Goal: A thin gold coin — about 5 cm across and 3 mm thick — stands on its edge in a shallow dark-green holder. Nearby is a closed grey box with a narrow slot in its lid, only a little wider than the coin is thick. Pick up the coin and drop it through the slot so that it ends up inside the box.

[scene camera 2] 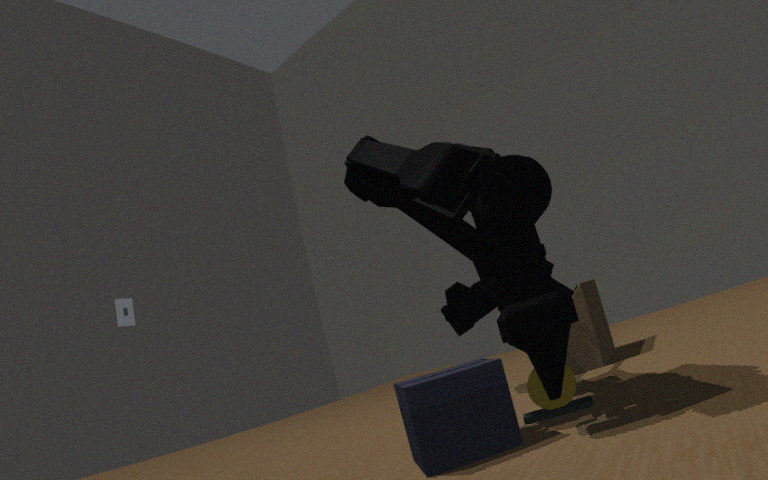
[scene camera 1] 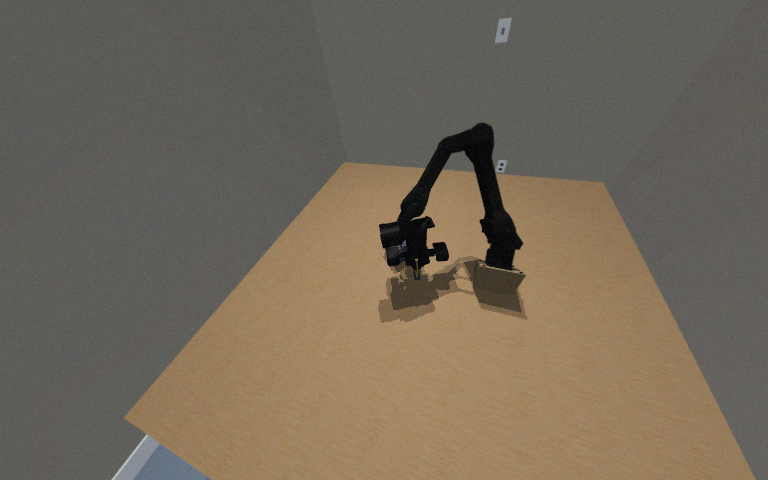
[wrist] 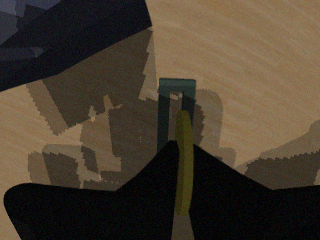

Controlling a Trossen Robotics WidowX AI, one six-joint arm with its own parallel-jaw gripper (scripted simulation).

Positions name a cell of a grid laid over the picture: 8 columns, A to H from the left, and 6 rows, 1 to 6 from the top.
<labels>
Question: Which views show the gripper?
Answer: Scene camera 2, scene camera 1 and the wrist view: all of them.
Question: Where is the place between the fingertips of the gripper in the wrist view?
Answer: E4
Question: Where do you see a gold coin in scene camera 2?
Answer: At F5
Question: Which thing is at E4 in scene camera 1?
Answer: The gripper.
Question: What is the gripper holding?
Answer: A gold coin.
</labels>
